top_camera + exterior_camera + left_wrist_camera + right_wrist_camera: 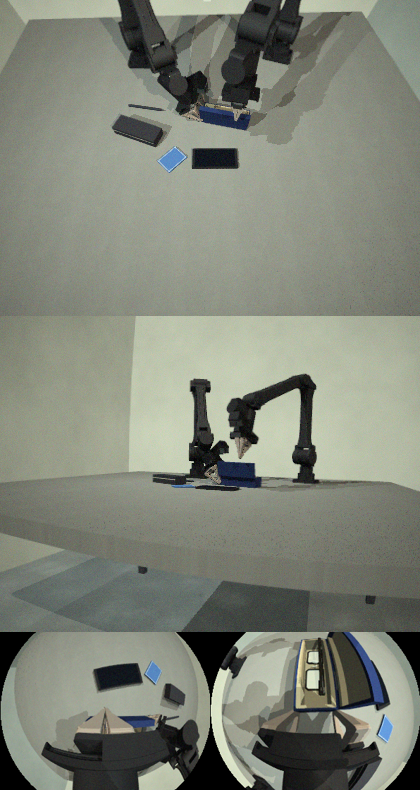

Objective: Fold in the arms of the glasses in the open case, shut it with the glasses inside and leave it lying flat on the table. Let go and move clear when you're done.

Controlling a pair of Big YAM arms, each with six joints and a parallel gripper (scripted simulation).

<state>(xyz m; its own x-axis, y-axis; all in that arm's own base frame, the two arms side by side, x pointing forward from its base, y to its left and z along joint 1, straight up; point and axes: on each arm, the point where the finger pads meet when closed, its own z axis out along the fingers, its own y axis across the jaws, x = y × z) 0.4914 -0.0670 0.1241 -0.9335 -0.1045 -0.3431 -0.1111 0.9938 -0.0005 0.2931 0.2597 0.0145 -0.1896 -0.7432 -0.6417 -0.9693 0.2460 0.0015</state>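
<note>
Right now the glasses case is 7 cm behind my left hand, 2 cm to the right of it and 8 cm below it. From my left hand the other things lie so: black box 5 cm behind, 33 cm to the right, 10 cm below.
</note>
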